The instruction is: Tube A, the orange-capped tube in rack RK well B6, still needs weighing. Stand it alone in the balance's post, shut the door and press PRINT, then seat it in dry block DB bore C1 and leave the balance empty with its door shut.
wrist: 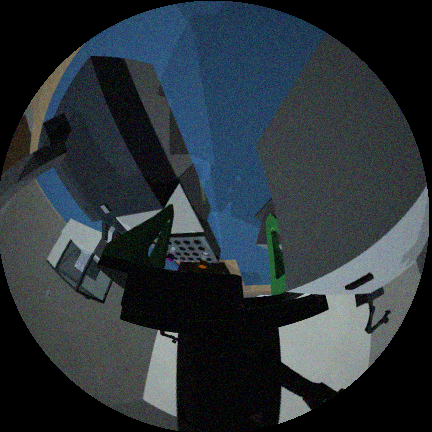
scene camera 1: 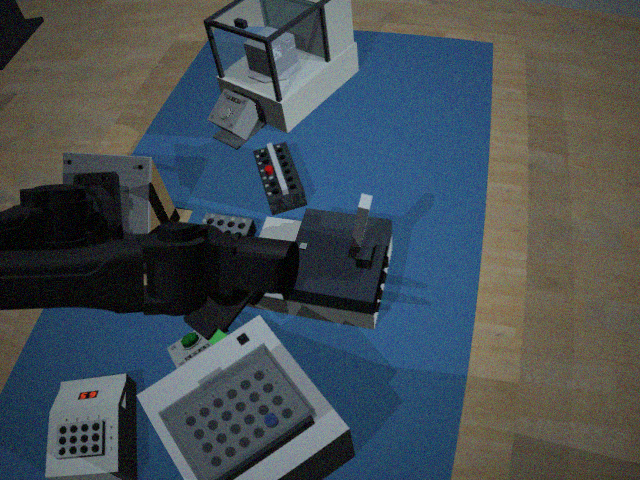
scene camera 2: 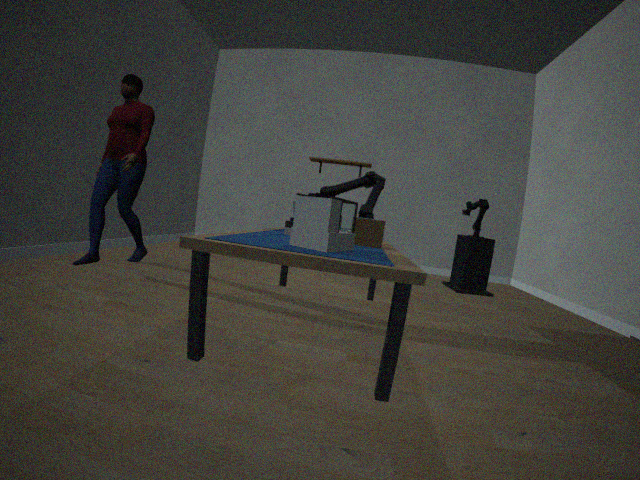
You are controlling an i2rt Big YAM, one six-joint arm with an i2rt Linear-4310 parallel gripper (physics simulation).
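Places are measured from the arm's base along level axes (x right, y ahead, z up), in metres.
Pixels of known places: gripper, fingertip midpoint: (wrist: 222,213) (scene camera 1: 251,311); arm's base, link origin: (scene camera 1: 100,208) (scene camera 2: 367,230).
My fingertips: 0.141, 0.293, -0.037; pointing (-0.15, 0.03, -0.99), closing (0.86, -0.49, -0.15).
Note:
Ahead of a thing's pixels: the offset from my fingertips to its middle, as dx, dy, dz. "pt": to the spot under its first point.
The orange cap of tube A {-0.073, -0.106, -0.020} (wrist: 202,266) shows at the lower edge of the grey rack RK {-0.120, -0.092, -0.036} (wrist: 192,246) (scene camera 1: 227,224) in the wrist view. The arm hides part of the rack in scene camera 1. The balance {-0.527, -0.075, +0.060} (scene camera 1: 320,95) (scene camera 2: 310,222) (wrist: 70,235) stands at the far end; its glass chamber has a dark frame, and its door position is unclear. A white unit with a red display {+0.203, -0.199, -0.016} (scene camera 1: 87,428) and a small bore grid, apparently dry block DB, is at lower left in scene camera 1. My gripper (wrist: 222,213) is open and empty, with one green finger beside the green-button box {pt +0.066, -0.069, +0.022} (scene camera 1: 189,341).
A large white device {pt +0.170, +0.144, +0.084} (scene camera 1: 330,423) with many wells and one blue spot stands close by the gripper. A dark-lidded box {-0.095, +0.077, +0.000} (scene camera 1: 336,279) with an upright handle stands on the other side. A small black rack {-0.284, -0.021, -0.027} (scene camera 1: 287,202) with a red cap and a grey control unit {pt -0.403, -0.124, +0.016} (scene camera 1: 235,111) are near the balance.

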